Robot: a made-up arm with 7 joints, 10 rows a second.
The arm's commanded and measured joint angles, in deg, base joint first. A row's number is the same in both.
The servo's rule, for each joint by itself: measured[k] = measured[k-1] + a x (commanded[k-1-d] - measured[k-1]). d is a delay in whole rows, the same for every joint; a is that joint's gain. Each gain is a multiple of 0.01, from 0.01 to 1. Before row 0 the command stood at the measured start. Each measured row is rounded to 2 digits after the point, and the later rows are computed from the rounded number. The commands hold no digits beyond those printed.
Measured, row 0:
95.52 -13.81 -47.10 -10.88 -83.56 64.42 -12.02
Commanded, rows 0 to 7:
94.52 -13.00 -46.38 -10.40 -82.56 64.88 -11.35
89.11 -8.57 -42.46 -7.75 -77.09 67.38 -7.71
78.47 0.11 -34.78 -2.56 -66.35 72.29 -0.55
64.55 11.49 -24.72 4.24 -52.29 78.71 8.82
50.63 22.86 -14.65 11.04 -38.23 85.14 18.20
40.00 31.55 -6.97 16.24 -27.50 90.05 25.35
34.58 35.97 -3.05 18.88 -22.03 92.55 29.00
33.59 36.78 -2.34 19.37 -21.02 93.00 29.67
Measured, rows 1 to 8:
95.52 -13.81 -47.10 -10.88 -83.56 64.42 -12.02
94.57 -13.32 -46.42 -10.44 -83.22 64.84 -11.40
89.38 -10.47 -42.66 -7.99 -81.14 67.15 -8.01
79.02 -4.12 -35.17 -3.05 -76.11 71.83 -1.15
65.27 5.25 -25.24 3.58 -68.01 78.09 8.02
51.36 15.82 -15.18 10.37 -57.88 84.51 17.39
40.57 25.26 -7.38 15.71 -47.55 89.55 24.71
34.88 31.69 -3.27 18.59 -38.87 92.28 28.66
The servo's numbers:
d 1
a 0.95 0.60 0.95 0.91 0.34 0.91 0.92

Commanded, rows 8 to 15:
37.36 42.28 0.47 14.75 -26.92 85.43 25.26
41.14 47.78 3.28 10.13 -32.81 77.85 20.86
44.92 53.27 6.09 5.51 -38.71 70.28 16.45
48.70 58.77 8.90 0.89 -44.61 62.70 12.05
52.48 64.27 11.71 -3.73 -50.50 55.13 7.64
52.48 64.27 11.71 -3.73 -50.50 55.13 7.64
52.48 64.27 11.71 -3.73 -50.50 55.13 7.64
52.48 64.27 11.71 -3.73 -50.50 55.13 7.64
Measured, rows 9 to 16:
33.65 34.74 -2.39 19.30 -32.80 92.94 29.59
37.17 39.26 0.33 15.16 -30.80 86.11 25.61
40.94 44.37 3.13 10.58 -31.48 78.59 21.24
44.72 49.71 5.94 5.97 -33.94 71.03 16.83
48.50 55.15 8.75 1.35 -37.57 63.45 12.43
52.28 60.62 11.56 -3.27 -41.97 55.88 8.02
52.47 62.81 11.70 -3.69 -44.87 55.20 7.67
52.48 63.69 11.71 -3.73 -46.78 55.14 7.64

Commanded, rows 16 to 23:
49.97 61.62 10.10 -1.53 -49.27 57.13 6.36
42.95 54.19 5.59 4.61 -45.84 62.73 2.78
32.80 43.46 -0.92 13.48 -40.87 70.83 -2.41
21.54 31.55 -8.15 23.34 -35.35 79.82 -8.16
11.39 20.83 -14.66 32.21 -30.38 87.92 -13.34
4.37 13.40 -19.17 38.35 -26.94 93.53 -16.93
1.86 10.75 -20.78 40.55 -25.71 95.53 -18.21
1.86 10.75 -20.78 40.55 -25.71 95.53 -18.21
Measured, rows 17 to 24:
52.48 64.04 11.71 -3.73 -48.04 55.13 7.64
50.10 62.59 10.18 -1.73 -48.46 56.95 6.46
43.31 57.55 5.82 4.04 -47.57 62.21 3.07
33.33 49.10 -0.58 12.63 -45.29 70.05 -1.97
22.13 38.57 -7.77 22.38 -41.91 78.94 -7.66
11.93 27.93 -14.32 31.33 -37.99 87.11 -12.89
4.75 19.21 -18.93 37.72 -34.23 92.95 -16.61
2.00 14.13 -20.69 40.30 -31.33 95.30 -18.08

